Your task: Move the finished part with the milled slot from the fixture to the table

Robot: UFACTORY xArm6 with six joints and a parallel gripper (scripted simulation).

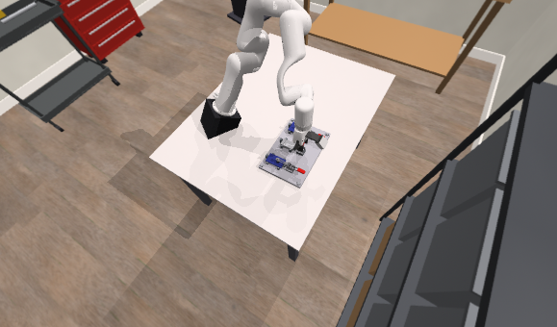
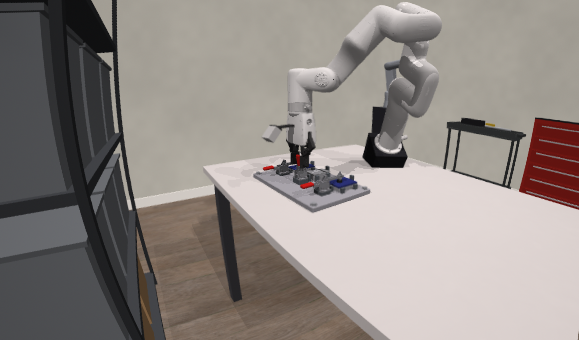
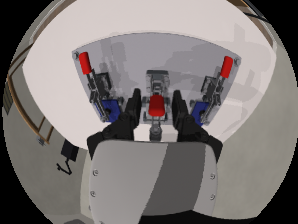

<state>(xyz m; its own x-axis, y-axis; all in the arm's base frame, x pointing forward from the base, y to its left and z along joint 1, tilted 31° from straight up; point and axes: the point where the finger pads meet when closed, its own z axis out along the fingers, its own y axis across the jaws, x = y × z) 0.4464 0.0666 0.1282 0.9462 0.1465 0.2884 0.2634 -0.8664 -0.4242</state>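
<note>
The grey finished part is 8 cm behind my hand, 6 cm below it and 2 cm to the right of it. The rest, counted from my hand: blue blank (11 cm behind, 8 cm to the left, 6 cm below); grey fixture plate (8 cm below, 3 cm behind, 1 cm to the right).
</note>
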